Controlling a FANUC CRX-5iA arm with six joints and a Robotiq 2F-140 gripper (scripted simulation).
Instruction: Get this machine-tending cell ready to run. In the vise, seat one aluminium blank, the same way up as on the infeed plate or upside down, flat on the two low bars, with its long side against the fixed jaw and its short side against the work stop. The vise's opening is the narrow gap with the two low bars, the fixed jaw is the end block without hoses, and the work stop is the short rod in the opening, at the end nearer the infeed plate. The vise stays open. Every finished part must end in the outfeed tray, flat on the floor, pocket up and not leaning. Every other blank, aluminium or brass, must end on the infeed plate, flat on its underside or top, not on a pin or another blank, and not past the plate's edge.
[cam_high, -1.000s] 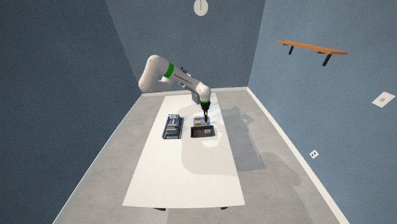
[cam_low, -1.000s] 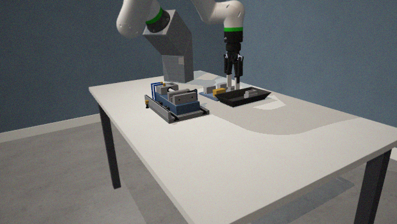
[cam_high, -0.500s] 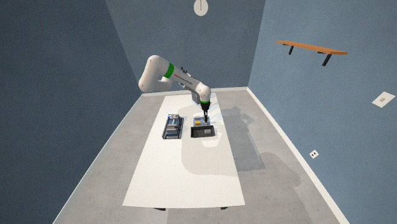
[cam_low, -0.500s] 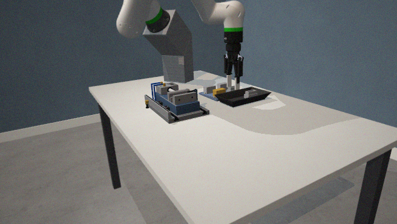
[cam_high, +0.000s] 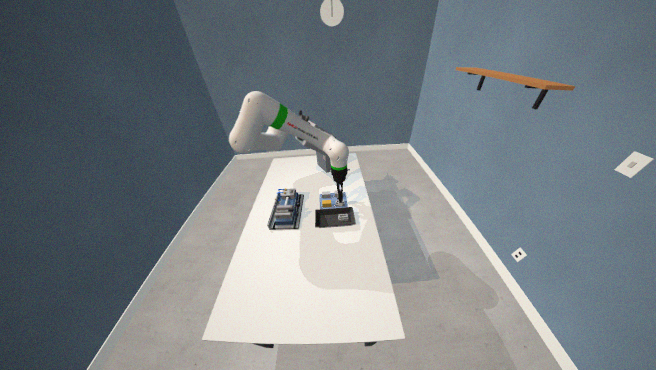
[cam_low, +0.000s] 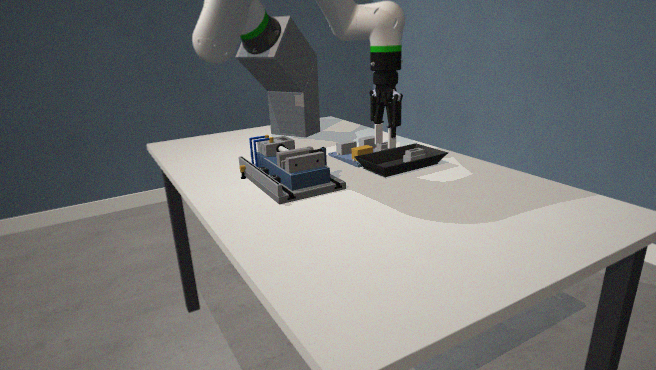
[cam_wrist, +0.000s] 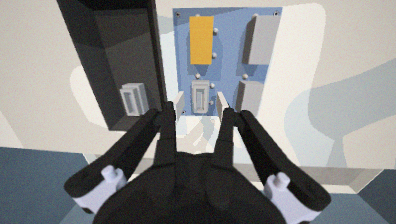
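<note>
The brass blank is 9 cm to the right of my hand and 4 cm below it. From my hand the other things lie so: aluminium blank (9 cm behind, 9 cm to the right, 4 cm below).
</note>
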